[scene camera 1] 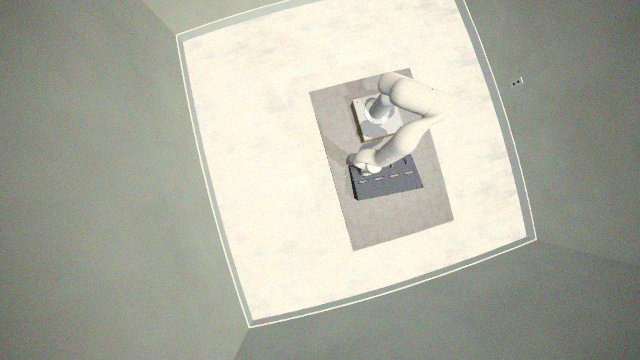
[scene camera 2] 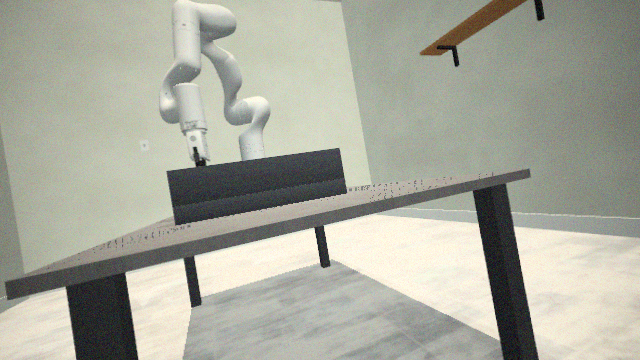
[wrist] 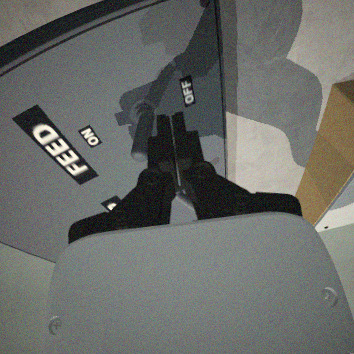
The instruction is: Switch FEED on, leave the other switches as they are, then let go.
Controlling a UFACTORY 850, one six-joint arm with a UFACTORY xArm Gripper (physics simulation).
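A dark switch panel [scene camera 1: 390, 187] [scene camera 2: 257, 182] [wrist: 90, 80] stands on the table. In the wrist view the FEED label [wrist: 60, 152], the ON mark [wrist: 90, 136] and the OFF mark [wrist: 186, 91] show. The grey FEED lever [wrist: 142, 135] rises toward the camera between the two marks, its tip toward the bottom of the view; its exact tilt is hard to tell. My gripper [scene camera 2: 200, 163] [wrist: 172, 130] is shut and empty, its fingertips close beside the lever on the OFF side. Whether they touch is unclear. In scene camera 1 the arm hides the fingers and FEED lever.
Other switch levers [scene camera 1: 406, 161] stand in a row along the panel, right of the gripper in scene camera 1. A neighbouring label [wrist: 112, 204] is partly hidden by the gripper. The arm's base block [scene camera 1: 367, 131] [wrist: 325, 150] stands behind the panel on the table [scene camera 1: 400, 225] [scene camera 2: 300, 224].
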